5 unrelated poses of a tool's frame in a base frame.
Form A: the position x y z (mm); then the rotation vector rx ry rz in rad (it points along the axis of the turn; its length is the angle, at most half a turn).
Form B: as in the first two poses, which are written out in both.
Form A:
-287 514 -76 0.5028 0.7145 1.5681
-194 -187 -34 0.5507 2.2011 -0.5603
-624 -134 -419 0.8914 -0.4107 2.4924
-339 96 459 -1.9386 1.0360 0.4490
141 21 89 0.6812 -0.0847 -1.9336
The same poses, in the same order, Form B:
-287 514 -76 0.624 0.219 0.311 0.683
-194 -187 -34 0.391 0.217 0.867 -0.221
-624 -134 -419 0.229 0.324 -0.149 0.906
-339 96 459 0.434 -0.778 0.416 0.180
141 21 89 0.518 0.284 -0.035 -0.806

